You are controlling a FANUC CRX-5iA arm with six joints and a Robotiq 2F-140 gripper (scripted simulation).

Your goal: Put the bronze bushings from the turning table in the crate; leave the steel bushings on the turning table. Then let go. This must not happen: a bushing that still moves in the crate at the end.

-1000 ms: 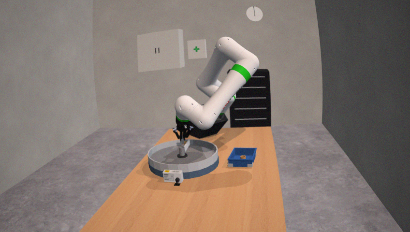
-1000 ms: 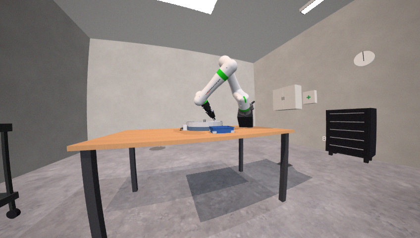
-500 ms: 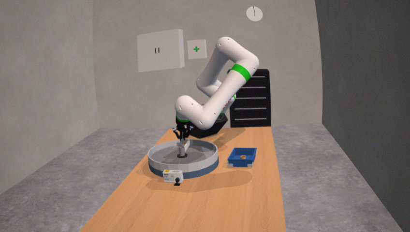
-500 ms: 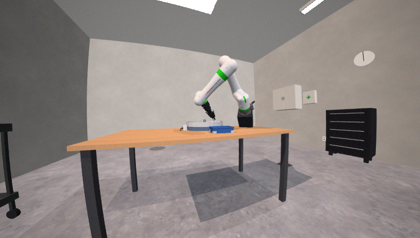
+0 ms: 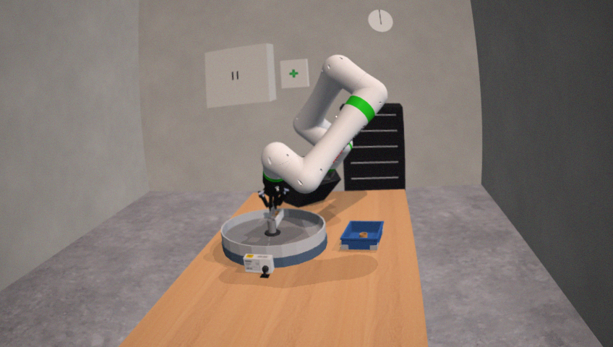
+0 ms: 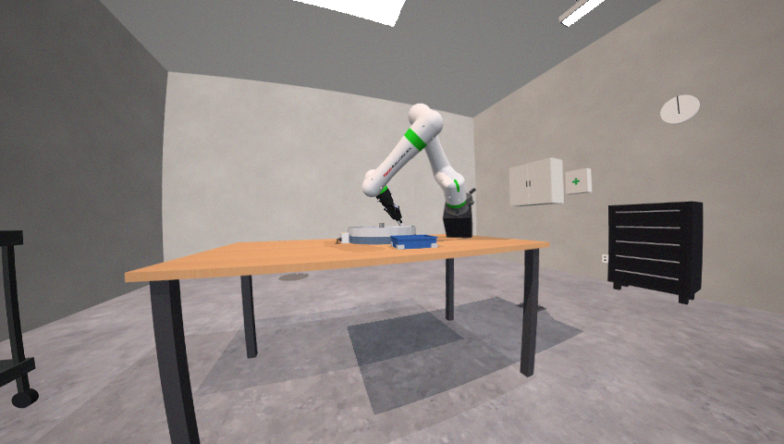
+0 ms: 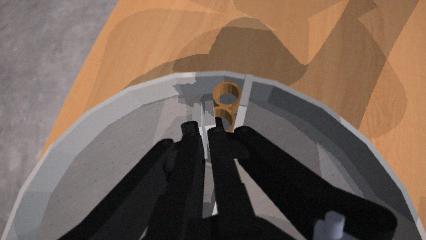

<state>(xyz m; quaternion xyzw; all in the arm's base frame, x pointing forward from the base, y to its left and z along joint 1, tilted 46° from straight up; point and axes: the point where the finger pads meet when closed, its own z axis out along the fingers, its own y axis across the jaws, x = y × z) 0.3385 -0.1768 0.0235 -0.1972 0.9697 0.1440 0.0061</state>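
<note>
Now: hand 390 mm to the right of the blue crate, 80 mm above it and 60 mm short of it. The rest, counted from my hand: round grey turning table 140 mm ahead, 60 mm below, 40 mm to the left.
</note>
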